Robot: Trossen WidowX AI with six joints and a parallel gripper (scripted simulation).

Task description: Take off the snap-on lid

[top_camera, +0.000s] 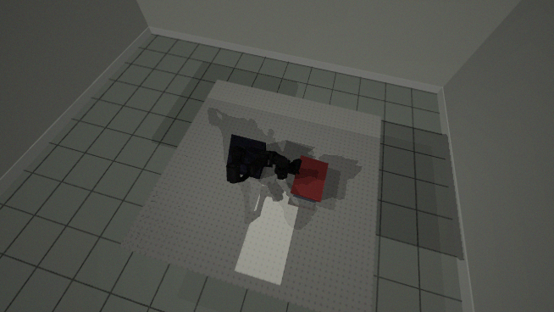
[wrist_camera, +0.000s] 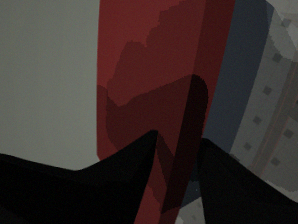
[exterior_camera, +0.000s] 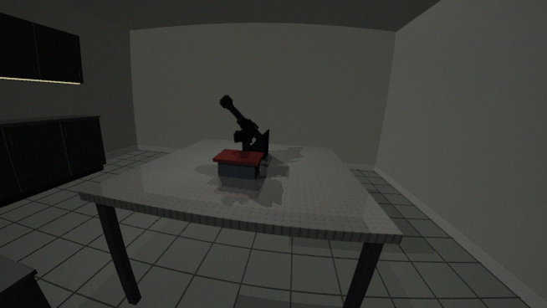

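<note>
Now: the red lid 7 cm ahead of my gripper tip and 1 cm to the right of it. From my gripper tip the other things lie so: blue storage box 8 cm ahead, 1 cm to the right, 5 cm below.
</note>
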